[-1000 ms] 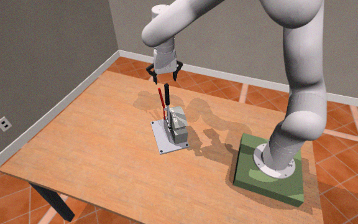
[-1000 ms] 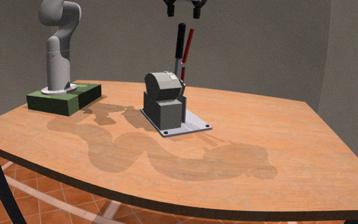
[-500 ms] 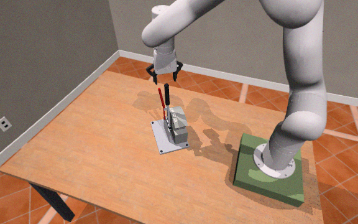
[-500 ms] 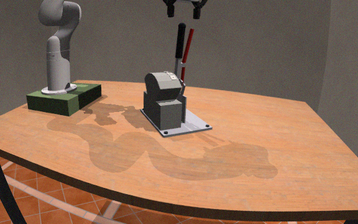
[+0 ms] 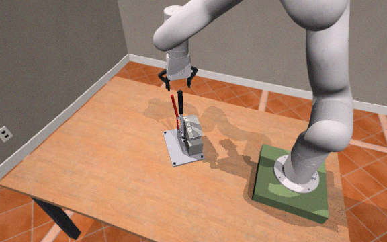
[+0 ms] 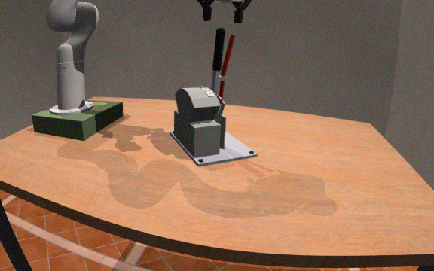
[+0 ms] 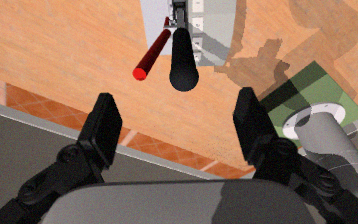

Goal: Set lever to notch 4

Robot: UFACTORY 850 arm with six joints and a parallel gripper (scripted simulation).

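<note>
Right now the red bar is 17 cm below my hand and 2 cm to the left of it.
</note>
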